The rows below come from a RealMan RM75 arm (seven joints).
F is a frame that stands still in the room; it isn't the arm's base.
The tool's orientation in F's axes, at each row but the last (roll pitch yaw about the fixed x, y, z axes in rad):
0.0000 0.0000 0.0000
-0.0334 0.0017 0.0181
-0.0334 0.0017 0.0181
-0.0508 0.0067 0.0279
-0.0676 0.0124 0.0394
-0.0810 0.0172 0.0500
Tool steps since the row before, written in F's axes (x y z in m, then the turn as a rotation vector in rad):
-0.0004 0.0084 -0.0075 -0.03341 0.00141 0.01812
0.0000 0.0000 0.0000 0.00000 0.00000 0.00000
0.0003 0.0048 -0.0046 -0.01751 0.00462 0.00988
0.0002 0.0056 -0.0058 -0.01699 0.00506 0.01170
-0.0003 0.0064 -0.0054 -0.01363 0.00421 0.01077
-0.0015 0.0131 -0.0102 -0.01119 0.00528 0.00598
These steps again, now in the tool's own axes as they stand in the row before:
-0.0004 0.0084 -0.0075 -0.03341 0.00141 0.01812
0.0000 0.0000 0.0000 0.00000 0.00000 0.00000
0.0004 0.0049 -0.0044 -0.01744 0.00460 0.01001
0.0004 0.0059 -0.0055 -0.01692 0.00494 0.01185
0.0000 0.0068 -0.0050 -0.01359 0.00402 0.01090
-0.0007 0.0139 -0.0091 -0.01101 0.00534 0.00624

